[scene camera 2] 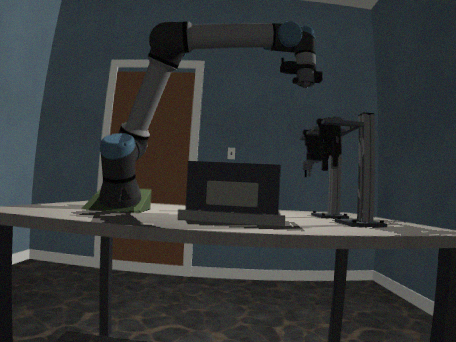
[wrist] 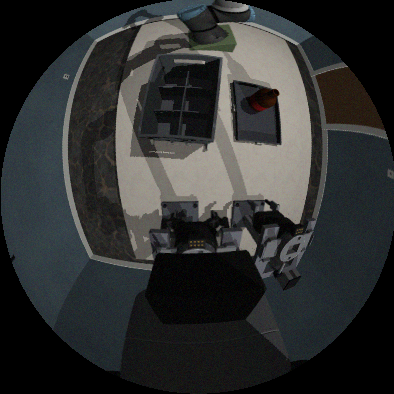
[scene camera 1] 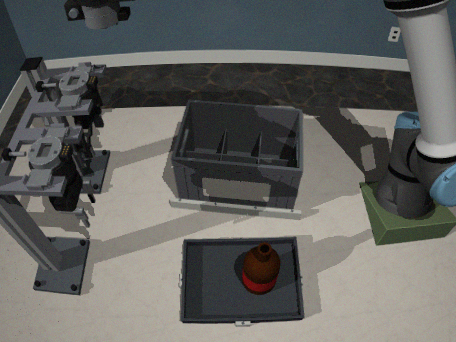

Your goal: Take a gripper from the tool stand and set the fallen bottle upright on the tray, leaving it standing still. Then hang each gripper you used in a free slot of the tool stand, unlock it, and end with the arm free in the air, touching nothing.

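Frame: origin at the arm's base, x ahead, y left, z up, level; millimetres.
Seen in the pictures: end effector, tool point: (scene camera 2: 305, 83); arm's base, origin of the base link: (scene camera 2: 120, 198) (wrist: 208, 35) (scene camera 1: 403, 200).
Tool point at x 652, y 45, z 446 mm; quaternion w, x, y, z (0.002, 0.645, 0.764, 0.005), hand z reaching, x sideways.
Note:
Offsets run from my tool point to a thing's top centre. "spot": to the spot under its first point.
The brown bottle {314 mm back, 196 mm left, 325 mm down} (scene camera 1: 261, 267) (wrist: 263, 100) with a red band stands upright on the dark tray {spot: 241 mm back, 259 mm left, 480 mm down} (scene camera 1: 220, 300) (wrist: 257, 130), apart from its walls. Bottle and tray do not show in scene camera 2. The tool stand (scene camera 1: 27, 232) (scene camera 2: 367, 165) holds two grippers. The far gripper (scene camera 1: 93, 131) (wrist: 196, 225) hangs in its slot, fingers spread and empty. The near gripper (scene camera 1: 87, 207) hangs in the other slot, its round coupling plate uncovered. The arm's bare tool end (scene camera 1: 100, 20) (scene camera 2: 305, 77) is in the air above the stand, with a gap below it and no gripper attached.
A dark crate {227 mm back, 67 mm right, 310 mm down} (scene camera 1: 237, 166) (scene camera 2: 232, 172) (wrist: 218, 95) with inner dividers stands behind the tray, between the stand and the arm's green base (scene camera 1: 415, 231) (scene camera 2: 145, 200) (wrist: 227, 42). A light rail {233 mm back, 32 mm left, 455 mm down} (scene camera 1: 235, 208) runs along the crate's front foot.

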